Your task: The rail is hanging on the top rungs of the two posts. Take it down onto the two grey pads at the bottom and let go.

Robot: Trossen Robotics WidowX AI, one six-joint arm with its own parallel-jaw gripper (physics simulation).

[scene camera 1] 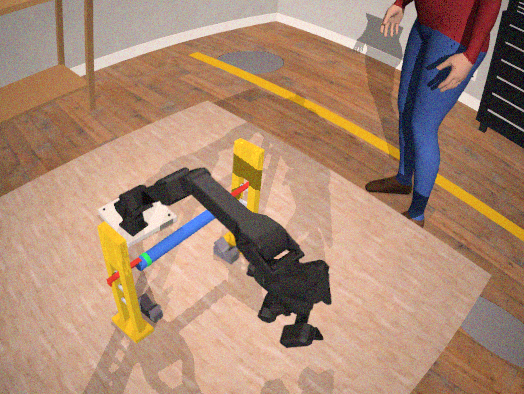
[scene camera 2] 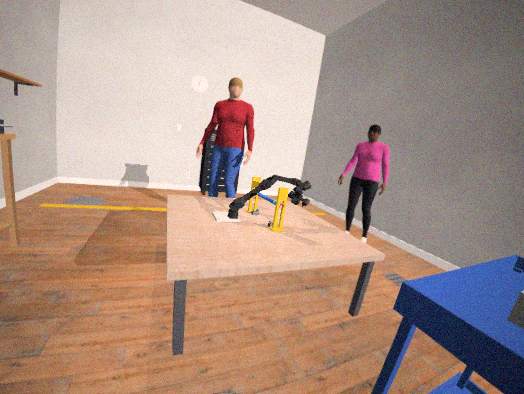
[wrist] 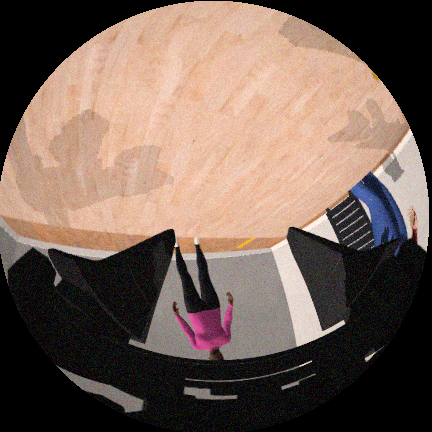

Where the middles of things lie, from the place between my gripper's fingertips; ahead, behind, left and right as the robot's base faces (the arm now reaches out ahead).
Scene:
Right now my hand is 35 cm past the blue rail (scene camera 1: 144, 260), 3 cm to the left of it and 6 cm below it.

